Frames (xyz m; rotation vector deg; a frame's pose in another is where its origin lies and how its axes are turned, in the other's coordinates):
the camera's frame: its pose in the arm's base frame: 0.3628 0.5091 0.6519 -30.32 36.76 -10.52
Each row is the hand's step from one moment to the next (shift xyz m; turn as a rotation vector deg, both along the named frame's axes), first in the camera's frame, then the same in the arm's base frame.
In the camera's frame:
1: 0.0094 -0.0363 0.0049 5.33 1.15 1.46
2: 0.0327 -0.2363 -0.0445 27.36 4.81 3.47
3: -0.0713 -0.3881 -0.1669 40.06 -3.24 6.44
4: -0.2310 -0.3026 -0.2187 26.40 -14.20 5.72
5: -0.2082 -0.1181 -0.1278 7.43 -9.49 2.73
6: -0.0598 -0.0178 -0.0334 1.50 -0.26 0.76
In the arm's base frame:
1: 0.0103 -0.0319 0.0174 5.11 -0.13 -2.39
2: -0.0020 -0.2303 0.0765 23.76 -3.28 -14.43
3: -0.1595 -0.3766 0.1275 35.60 -13.01 -14.84
4: -0.3173 -0.2737 0.1311 24.34 -18.25 -2.47
5: -0.2431 -0.0863 0.0840 7.52 -9.36 2.93
6: -0.0678 -0.0097 0.0179 1.65 -0.39 -0.13

